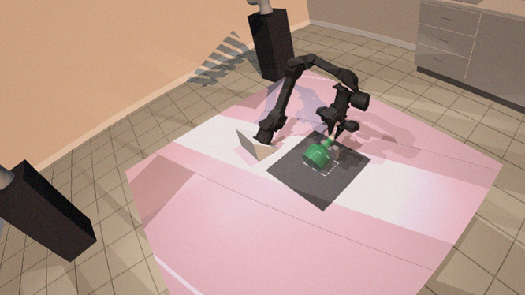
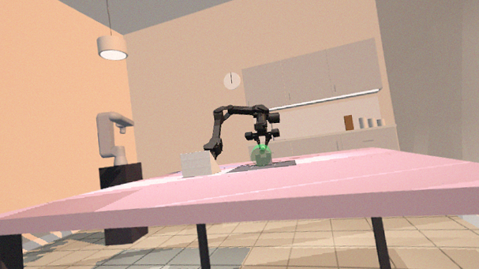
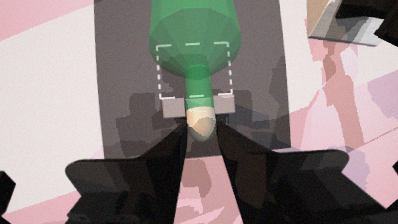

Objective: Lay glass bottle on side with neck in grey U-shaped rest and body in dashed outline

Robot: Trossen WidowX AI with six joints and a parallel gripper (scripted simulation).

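The green glass bottle is 5 cm to the right of my gripper tip and 1 cm below it. From my gripper tip the other things lie so: dark mat: 10 cm to the right, 8 cm below.
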